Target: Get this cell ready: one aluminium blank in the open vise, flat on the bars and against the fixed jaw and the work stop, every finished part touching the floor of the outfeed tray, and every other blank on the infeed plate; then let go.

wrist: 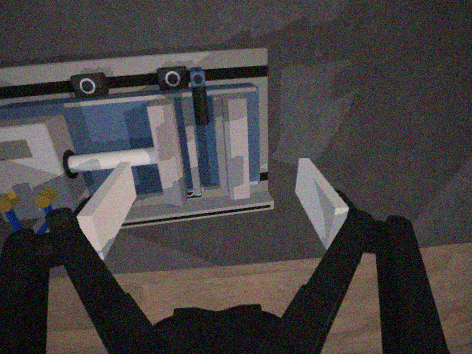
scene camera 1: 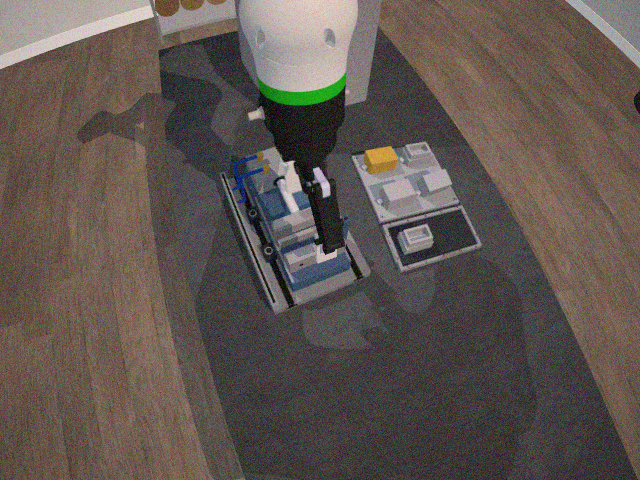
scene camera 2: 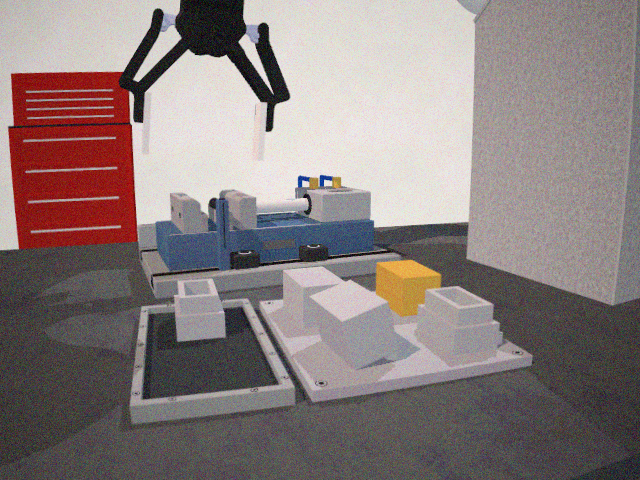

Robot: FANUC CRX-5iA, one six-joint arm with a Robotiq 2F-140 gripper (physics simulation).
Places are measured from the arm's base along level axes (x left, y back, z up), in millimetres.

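Pixels of known places: gripper, fingertip midpoint: (wrist: pixel 216 177) (scene camera 1: pixel 310 222) (scene camera 2: pixel 202 157).
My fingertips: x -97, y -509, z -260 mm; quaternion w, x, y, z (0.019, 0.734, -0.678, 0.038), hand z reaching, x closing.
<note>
For each thing: its top centre in the pictures, then the offset to it from my fingertips. "spot": a spot on its surface instead.
- vise, top centre: (wrist: pixel 130 171) (scene camera 2: pixel 262 189) (scene camera 1: pixel 289 200) dx -15, dy +74, dz -43 mm
- work stop, surface spot: (wrist: pixel 199 97) spot: dx +53, dy +14, dz -46 mm
- infeed plate, top centre: (scene camera 2: pixel 379 325) (scene camera 1: pixel 406 178) dx +251, dy +126, dz -134 mm
- upright blank, top centre: (scene camera 2: pixel 313 276) (scene camera 1: pixel 399 189) dx +207, dy +80, dz -98 mm
- tilted blank, top centre: (scene camera 2: pixel 353 291) (scene camera 1: pixel 437 176) dx +296, dy +86, dz -87 mm
- stepped finished part, top centre: (scene camera 2: pixel 458 296) (scene camera 1: pixel 418 148) dx +296, dy +173, dz -99 mm
- orange block, top centre: (scene camera 2: pixel 407 268) (scene camera 1: pixel 381 154) dx +206, dy +172, dz -98 mm
- vise's rod, top centre: (wrist: pixel 113 162) (scene camera 2: pixel 276 199) (scene camera 1: pixel 288 196) dx -12, dy +92, dz -56 mm
- grey housing, surface spot: (scene camera 2: pixel 341 204) spot: dx +23, dy +168, dz -61 mm
The vise (scene camera 1: pixel 320 273) (scene camera 2: pixel 191 248) is open, with no blank visible between its fixed jaw (scene camera 2: pixel 187 212) (wrist: pixel 239 145) and moving jaw (scene camera 2: pixel 240 209) (wrist: pixel 167 150). The work stop (scene camera 2: pixel 222 232) (wrist: pixel 199 97) is at its side. My gripper (scene camera 1: pixel 326 250) (scene camera 2: pixel 202 155) (wrist: pixel 216 177) is open and empty, high above the vise, fingers spread along its length. On the infeed plate (scene camera 1: pixel 423 204) (scene camera 2: pixel 413 364) are an upright blank (scene camera 1: pixel 399 190) (scene camera 2: pixel 298 304), a tilted blank (scene camera 1: pixel 436 180) (scene camera 2: pixel 354 322) and a stepped finished part (scene camera 1: pixel 417 153) (scene camera 2: pixel 457 335). Another finished part (scene camera 1: pixel 416 238) (scene camera 2: pixel 200 324) is inside the outfeed tray (scene camera 1: pixel 439 258) (scene camera 2: pixel 211 403).
An orange block (scene camera 1: pixel 381 159) (scene camera 2: pixel 405 289) stands on the infeed plate's back part. The vise's rod (scene camera 2: pixel 281 205) (wrist: pixel 110 159) runs to a grey housing (scene camera 2: pixel 341 204), with blue and yellow fittings above. A red cabinet (scene camera 2: pixel 77 186) and a large grey block (scene camera 2: pixel 547 144) stand behind.
</note>
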